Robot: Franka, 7 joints.
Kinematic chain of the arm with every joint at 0, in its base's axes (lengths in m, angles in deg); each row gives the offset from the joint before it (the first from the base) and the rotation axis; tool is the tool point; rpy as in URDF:
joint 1: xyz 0 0 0.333 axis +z
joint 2: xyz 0 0 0 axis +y
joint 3: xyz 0 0 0.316 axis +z
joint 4: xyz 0.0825 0 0 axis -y
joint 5: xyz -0.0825 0 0.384 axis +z
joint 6: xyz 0 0 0 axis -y
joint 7: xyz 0.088 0 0 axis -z
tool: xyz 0 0 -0.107 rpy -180 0 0
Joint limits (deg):
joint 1: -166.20..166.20
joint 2: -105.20..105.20
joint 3: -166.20..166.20
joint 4: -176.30..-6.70
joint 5: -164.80..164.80
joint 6: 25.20..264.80
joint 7: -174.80..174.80
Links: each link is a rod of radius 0.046 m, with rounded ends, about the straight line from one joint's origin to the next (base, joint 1, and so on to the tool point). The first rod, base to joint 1, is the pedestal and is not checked.
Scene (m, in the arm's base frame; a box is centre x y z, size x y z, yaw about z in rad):
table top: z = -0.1
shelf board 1: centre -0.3 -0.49 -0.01 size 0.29 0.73 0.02 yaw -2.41
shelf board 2: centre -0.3 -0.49 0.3 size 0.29 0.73 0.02 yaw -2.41
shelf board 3: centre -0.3 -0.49 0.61 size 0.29 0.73 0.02 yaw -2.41
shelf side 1: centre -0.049 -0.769 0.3 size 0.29 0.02 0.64 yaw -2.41
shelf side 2: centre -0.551 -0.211 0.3 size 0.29 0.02 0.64 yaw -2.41
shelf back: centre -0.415 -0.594 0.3 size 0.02 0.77 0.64 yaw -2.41
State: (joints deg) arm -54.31 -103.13 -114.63 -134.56 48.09 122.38 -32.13
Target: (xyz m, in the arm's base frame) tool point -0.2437 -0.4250 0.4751
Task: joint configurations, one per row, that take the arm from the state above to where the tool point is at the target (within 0.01 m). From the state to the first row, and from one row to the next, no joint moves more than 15 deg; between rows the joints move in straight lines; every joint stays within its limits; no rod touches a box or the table.
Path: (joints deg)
1: -47.02 -91.01 -114.96 -147.63 48.07 117.25 -30.84
2: -39.73 -78.90 -115.30 -160.70 48.04 112.12 -29.54
3: -32.44 -66.78 -115.63 -173.78 48.02 106.99 -28.25
4: -34.66 -77.33 -102.70 -167.72 47.80 107.71 -29.54
5: -36.88 -87.87 -89.76 -161.67 47.57 108.43 -30.84
6: -39.10 -98.41 -76.82 -155.61 47.35 109.15 -32.13
7: -32.76 -95.58 -77.27 -143.07 49.22 115.08 -32.13
8: -26.42 -92.75 -77.72 -130.52 51.10 121.02 -32.13

